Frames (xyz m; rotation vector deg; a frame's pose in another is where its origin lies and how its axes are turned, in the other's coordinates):
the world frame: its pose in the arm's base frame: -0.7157 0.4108 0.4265 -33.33 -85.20 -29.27
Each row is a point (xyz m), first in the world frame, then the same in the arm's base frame.
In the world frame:
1: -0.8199 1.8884 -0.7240
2: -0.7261 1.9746 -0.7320
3: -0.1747 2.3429 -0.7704
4: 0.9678 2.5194 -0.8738
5: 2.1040 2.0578 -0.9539
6: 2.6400 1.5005 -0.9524
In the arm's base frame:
1: 1.0304 1.3573 -0.4778
2: 1.0945 1.4216 -0.3881
3: 1.3760 1.6988 0.1458
4: 1.6002 1.8097 1.2792
5: 1.3960 1.4476 2.4358
6: 1.0511 1.0426 2.9970

